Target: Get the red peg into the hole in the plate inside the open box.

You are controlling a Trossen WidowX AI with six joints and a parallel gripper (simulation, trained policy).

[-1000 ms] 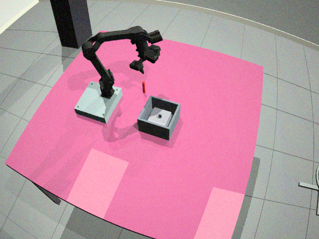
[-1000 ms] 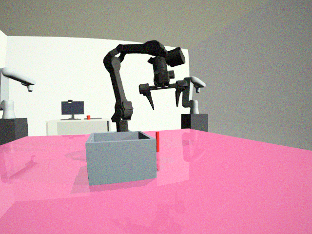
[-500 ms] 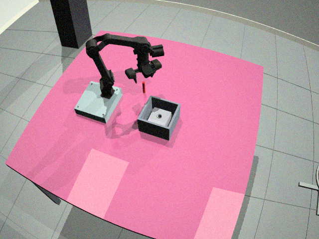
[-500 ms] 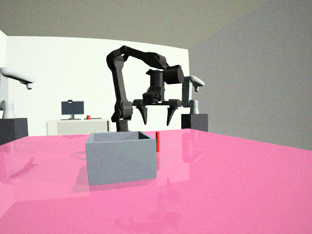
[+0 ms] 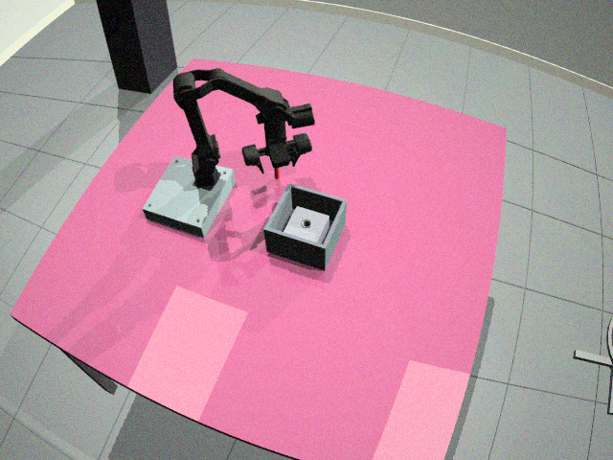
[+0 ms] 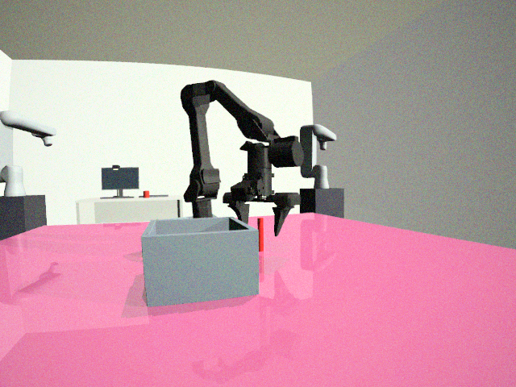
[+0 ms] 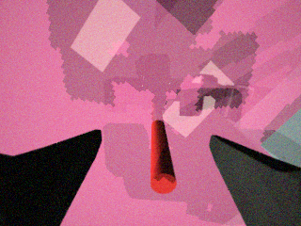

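My gripper tip is 1 cm past the red peg. Also, from my gripper tip: grey box (16 cm to the right, 15 cm ahead, 2 cm below).
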